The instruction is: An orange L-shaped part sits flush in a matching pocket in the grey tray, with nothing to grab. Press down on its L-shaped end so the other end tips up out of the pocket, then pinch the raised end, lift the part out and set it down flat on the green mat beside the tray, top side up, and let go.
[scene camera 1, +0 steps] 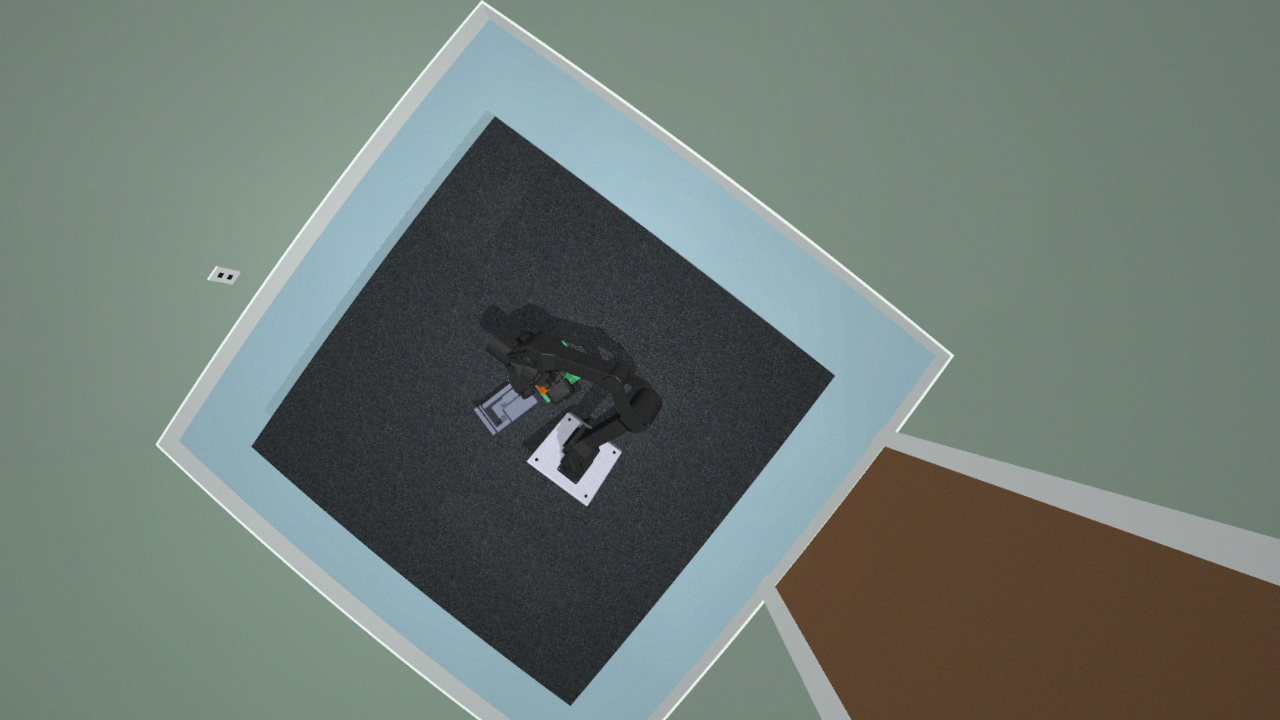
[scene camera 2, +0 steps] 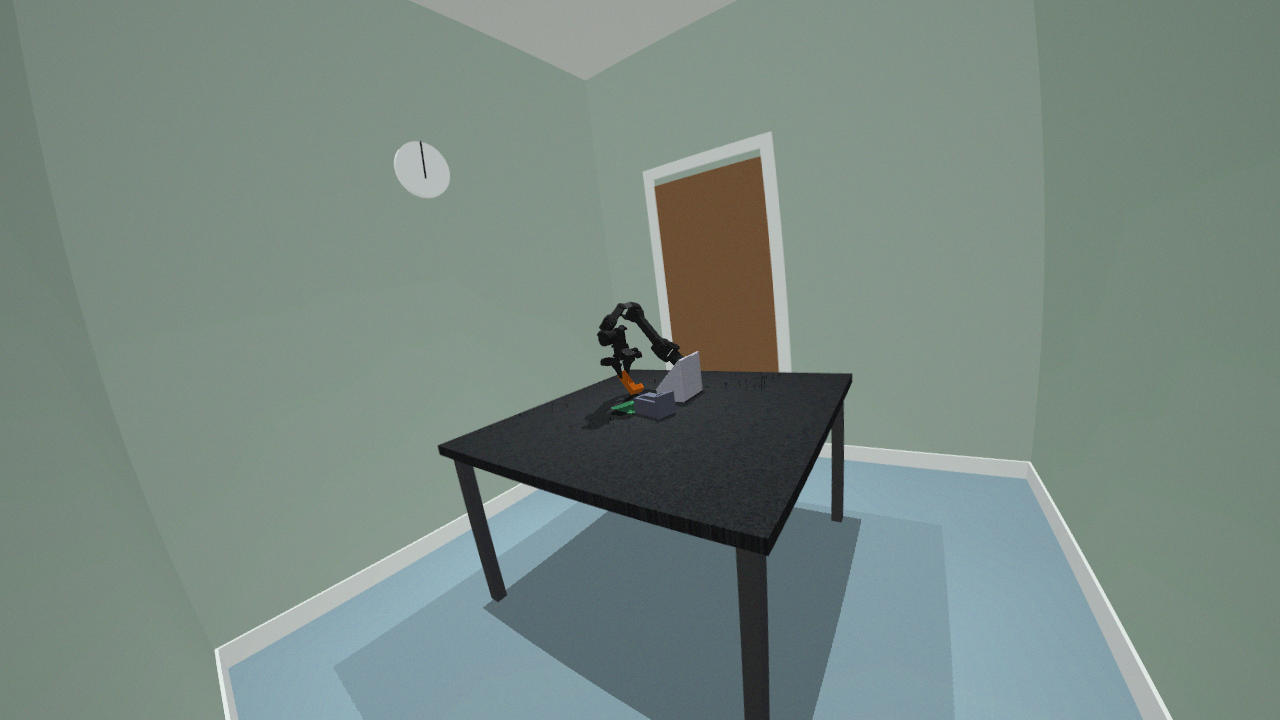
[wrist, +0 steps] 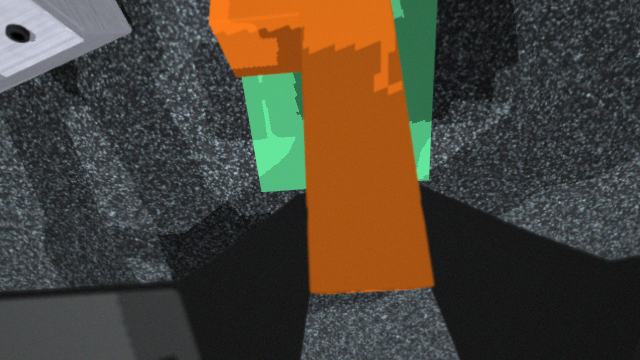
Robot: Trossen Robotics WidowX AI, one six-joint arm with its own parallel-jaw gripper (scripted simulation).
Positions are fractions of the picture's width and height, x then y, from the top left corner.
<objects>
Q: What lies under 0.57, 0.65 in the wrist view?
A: An orange L-shaped part.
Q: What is my gripper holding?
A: An orange L-shaped part.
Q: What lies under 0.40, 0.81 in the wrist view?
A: My gripper.
</objects>
